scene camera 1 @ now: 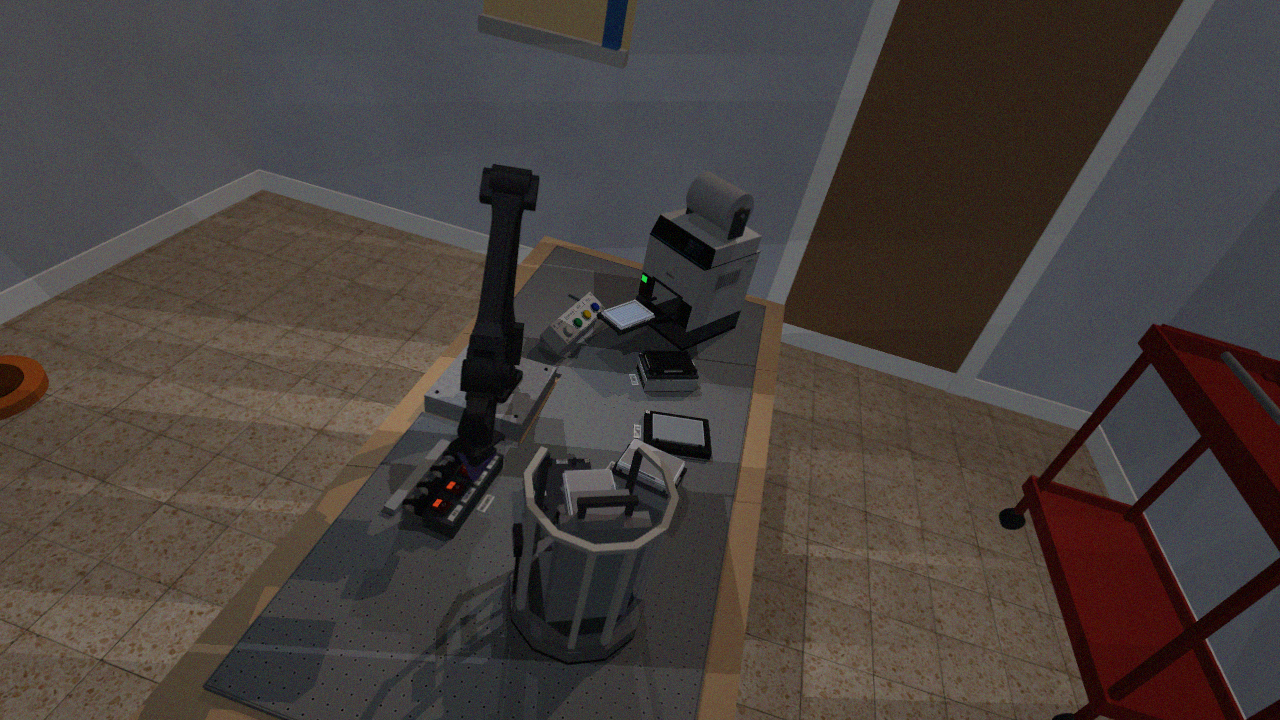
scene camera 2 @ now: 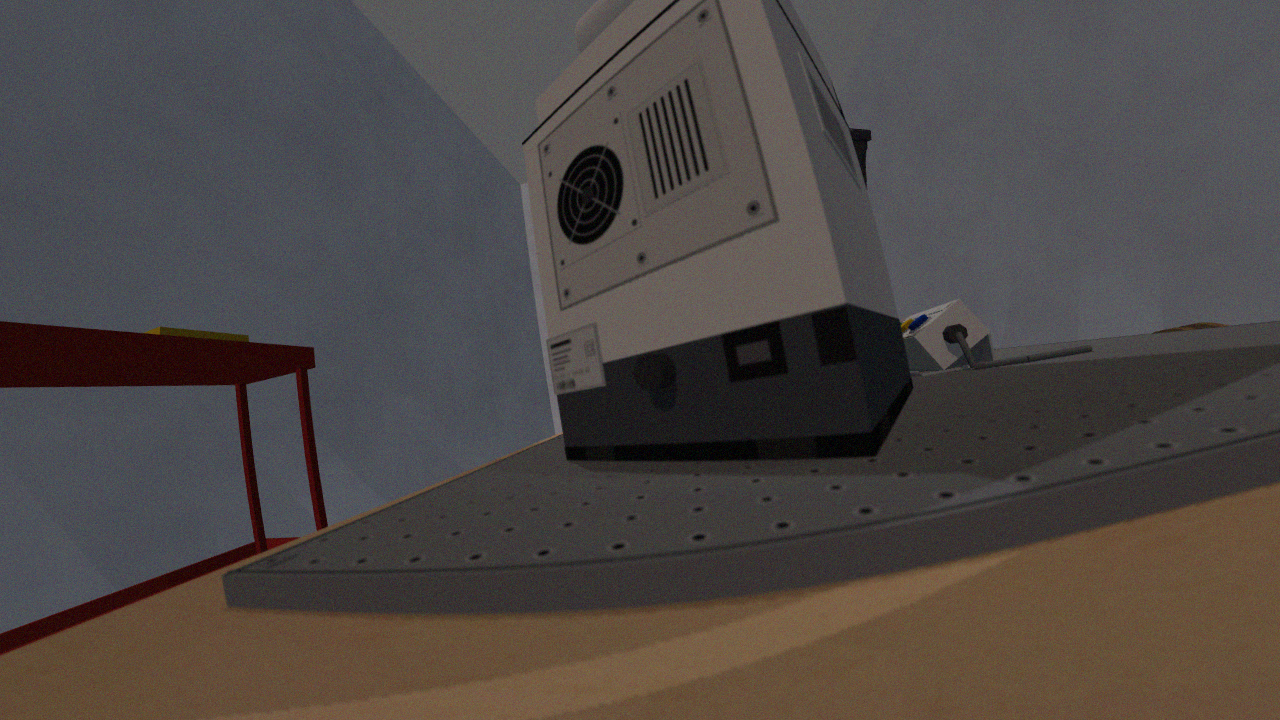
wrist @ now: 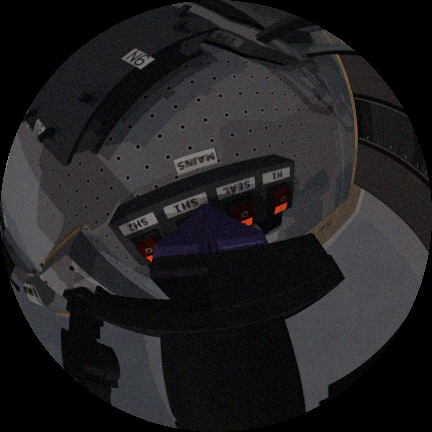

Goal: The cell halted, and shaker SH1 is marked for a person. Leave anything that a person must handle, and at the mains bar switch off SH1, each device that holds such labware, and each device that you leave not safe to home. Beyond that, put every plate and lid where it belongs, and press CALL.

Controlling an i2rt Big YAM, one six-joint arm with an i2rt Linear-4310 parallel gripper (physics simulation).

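Frame: origin at the arm's base, x right, y ahead, z up, level; metres.
Where they show: gripper, fingertip midpoint: (scene camera 1: 473,479) (wrist: 204,209); arm's base, link origin: (wrist: 86,299).
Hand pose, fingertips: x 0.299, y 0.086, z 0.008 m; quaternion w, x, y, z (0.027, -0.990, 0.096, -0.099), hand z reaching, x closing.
Observation:
Things, the pixels of their top centre, and the offset from my fingertips. "spot": a spot on its surface instead.
- black mains bar, surface spot: (wrist: 252,167) spot: dx +0.061, dy +0.017, dz -0.012 m
- SH2 switch, top centre: (wrist: 151,255) dx -0.065, dy -0.020, dz +0.008 m
- SEAL switch, top centre: (wrist: 245,219) (scene camera 1: 454,485) dx +0.034, dy -0.025, dz +0.008 m
- H1 switch, top centre: (wrist: 283,203) (scene camera 1: 441,503) dx +0.084, dy -0.027, dz +0.008 m
- pale plate, top centre: (scene camera 1: 678,429) dx -0.357, dy +0.364, dz -0.016 m
- button box, top centre: (scene camera 2: 913,312) (scene camera 1: 576,309) dx -0.636, dy -0.008, dz +0.039 m
- round cage, top centre: (scene camera 1: 602,477) dx +0.148, dy +0.280, dz +0.297 m
- tall sealer, top centre: (scene camera 1: 722,183) dx -0.876, dy +0.277, dz +0.411 m
- low black-topped device, top centre: (scene camera 1: 669,360) dx -0.562, dy +0.287, dz +0.024 m
My gripper (wrist: 204,209) (scene camera 1: 474,467) is shut and empty, its purple fingertips over the SH1 part of the black mains bar (wrist: 252,167) (scene camera 1: 454,512). They hide the SH1 switch; contact cannot be told. The SH2 switch (wrist: 146,246), SEAL switch (wrist: 243,206) and H1 switch (wrist: 281,196) show lit orange edges. In scene camera 1, a plate (scene camera 1: 629,313) lies on the sealer's tray, a pale plate (scene camera 1: 677,429) sits in a black holder, a white piece of labware (scene camera 1: 656,465) lies nearer, and another (scene camera 1: 588,488) shows behind the cage rim. The button box (scene camera 1: 559,334) (scene camera 2: 950,333) has coloured buttons; its CALL lettering is unreadable.
The round cage (scene camera 1: 595,544) stands near the front of the bench. The tall sealer (scene camera 1: 699,277) (scene camera 2: 716,223) stands at the back. A low black-topped device (scene camera 1: 667,362) is between sealer and plates. A red cart (scene camera 1: 1078,438) (scene camera 2: 156,358) is beside the bench.

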